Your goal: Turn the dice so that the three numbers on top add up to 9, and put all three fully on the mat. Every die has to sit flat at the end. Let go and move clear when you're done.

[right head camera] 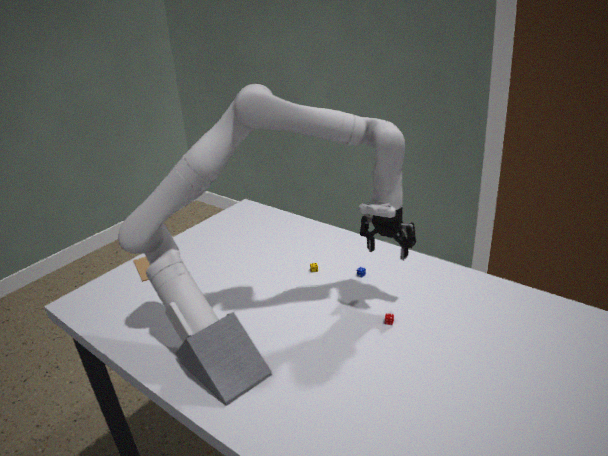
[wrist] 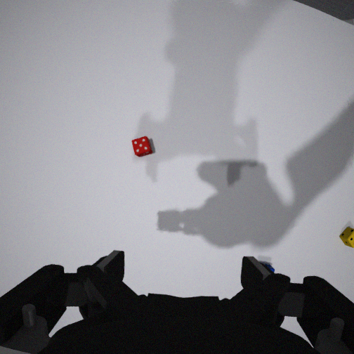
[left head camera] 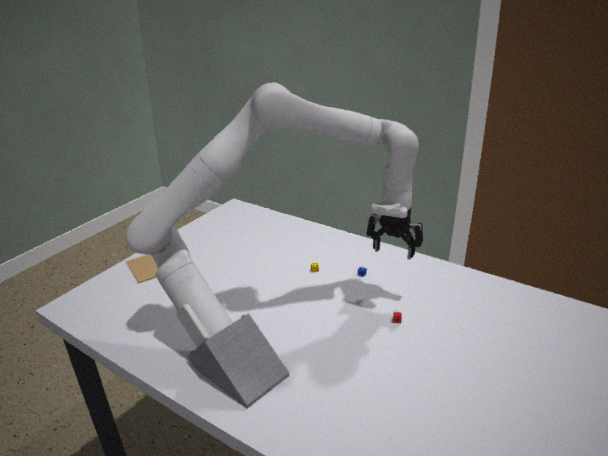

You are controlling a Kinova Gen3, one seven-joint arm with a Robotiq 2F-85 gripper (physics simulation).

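Seen in the pictures: gripper, fingertip midpoint: (right head camera: 387, 254) (left head camera: 393, 254); arm's base at its link origin: (right head camera: 203, 332) (left head camera: 217, 334).
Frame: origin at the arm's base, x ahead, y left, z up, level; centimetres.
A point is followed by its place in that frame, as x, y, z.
A red die (left head camera: 397, 317) @[37.7, -25.5, -5.1] (right head camera: 389, 319) @[37.7, -25.6, -5.2] (wrist: 142, 146) lies on the table; its top shows five pips in the wrist view. A blue die (left head camera: 362, 271) @[49.6, -6.1, -5.2] (right head camera: 361, 272) @[49.6, -6.3, -5.3] (wrist: 270, 268) lies farther back, partly hidden by the right finger in the wrist view, so its top cannot be read. A yellow die (left head camera: 314, 267) @[42.4, 6.2, -5.2] (right head camera: 313, 267) @[42.4, 6.1, -5.2] (wrist: 348, 237) lies beyond it, at the right edge of the wrist view; its top number is unclear. The tan mat (left head camera: 141, 268) @[9.4, 48.0, -6.5] (right head camera: 142, 269) @[7.7, 48.0, -6.5] is at the table's far left, partly hidden by the arm. My gripper (left head camera: 393, 250) @[47.7, -17.0, 5.8] (right head camera: 386, 251) @[47.7, -17.0, 5.8] (wrist: 182, 267) is open and empty, above the table.
The arm's grey wedge base (left head camera: 245, 360) @[-1.1, -10.6, -0.7] (right head camera: 227, 357) @[-0.9, -10.5, -0.6] stands on the white table (left head camera: 450, 380) @[27.8, -45.8, -6.9] (right head camera: 440, 390) @[27.4, -47.6, -7.0] near its front left edge. The arm arches over the table, and its shadow falls around the dice. A wall stands behind the table.
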